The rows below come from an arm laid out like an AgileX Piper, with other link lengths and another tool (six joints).
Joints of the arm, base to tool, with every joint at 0 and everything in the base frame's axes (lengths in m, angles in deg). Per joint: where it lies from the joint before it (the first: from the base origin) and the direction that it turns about. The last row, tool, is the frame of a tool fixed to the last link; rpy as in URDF.
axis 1: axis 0 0 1 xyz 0 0 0.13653
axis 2: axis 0 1 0 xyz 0 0 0
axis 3: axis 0 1 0 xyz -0.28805 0 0.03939
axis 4: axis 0.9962 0 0.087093 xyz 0.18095 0 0.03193
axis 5: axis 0 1 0 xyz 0 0 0
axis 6: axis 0.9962 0 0.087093 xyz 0.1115 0 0.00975
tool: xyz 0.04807 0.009 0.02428 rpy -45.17 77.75 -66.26
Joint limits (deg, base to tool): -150..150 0..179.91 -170..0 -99.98..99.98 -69.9..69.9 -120..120
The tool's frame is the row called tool.
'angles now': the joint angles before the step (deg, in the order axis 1, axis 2, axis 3, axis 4, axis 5, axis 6). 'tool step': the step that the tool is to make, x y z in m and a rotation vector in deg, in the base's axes. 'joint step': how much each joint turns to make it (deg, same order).
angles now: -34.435, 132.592, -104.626, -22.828, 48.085, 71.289
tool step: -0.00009, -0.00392, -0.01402, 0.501, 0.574, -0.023
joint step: -0.493, 1.857, -0.002, -0.112, -1.192, -0.001
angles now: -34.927, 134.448, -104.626, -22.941, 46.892, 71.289
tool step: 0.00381, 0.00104, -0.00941, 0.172, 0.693, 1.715
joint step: 0.213, 1.252, 0.001, 0.001, -1.026, -1.270
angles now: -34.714, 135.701, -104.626, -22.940, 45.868, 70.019
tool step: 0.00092, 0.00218, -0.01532, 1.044, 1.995, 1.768
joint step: 0.119, 1.815, 0.001, 0.370, -0.133, -1.956
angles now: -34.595, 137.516, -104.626, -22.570, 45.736, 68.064
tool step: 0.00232, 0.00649, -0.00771, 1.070, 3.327, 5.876
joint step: 0.331, 0.669, 0.000, 1.392, 0.844, -7.064
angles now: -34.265, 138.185, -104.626, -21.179, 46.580, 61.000
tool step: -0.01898, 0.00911, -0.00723, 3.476, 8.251, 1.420
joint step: 0.000, 0.085, -0.003, 0.617, 7.986, -4.487
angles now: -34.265, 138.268, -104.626, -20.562, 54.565, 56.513
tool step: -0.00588, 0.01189, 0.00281, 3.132, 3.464, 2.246
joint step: 0.470, -0.907, -0.001, 2.103, 4.589, -4.318
